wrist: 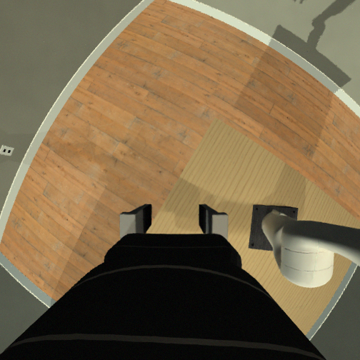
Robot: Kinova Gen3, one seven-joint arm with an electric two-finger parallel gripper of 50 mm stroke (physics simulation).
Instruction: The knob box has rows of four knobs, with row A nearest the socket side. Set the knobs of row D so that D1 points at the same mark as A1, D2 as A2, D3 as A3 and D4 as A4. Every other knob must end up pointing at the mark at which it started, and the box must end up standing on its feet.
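Note:
My gripper [174,214] is open, with its two fingertips wide apart. It hangs high above the edge between the wooden table top and the plank floor, and no object shows between the fingers. The knob box does not show in the wrist view, so its knobs and their marks cannot be read. The black gripper body hides the lower middle of the view.
The light wooden table top [227,165] spans the centre and right. The robot's white arm [306,255] rises from a dark square base plate [258,235] on it. The plank floor [110,135] lies beyond. A wall socket [6,150] is at the far left.

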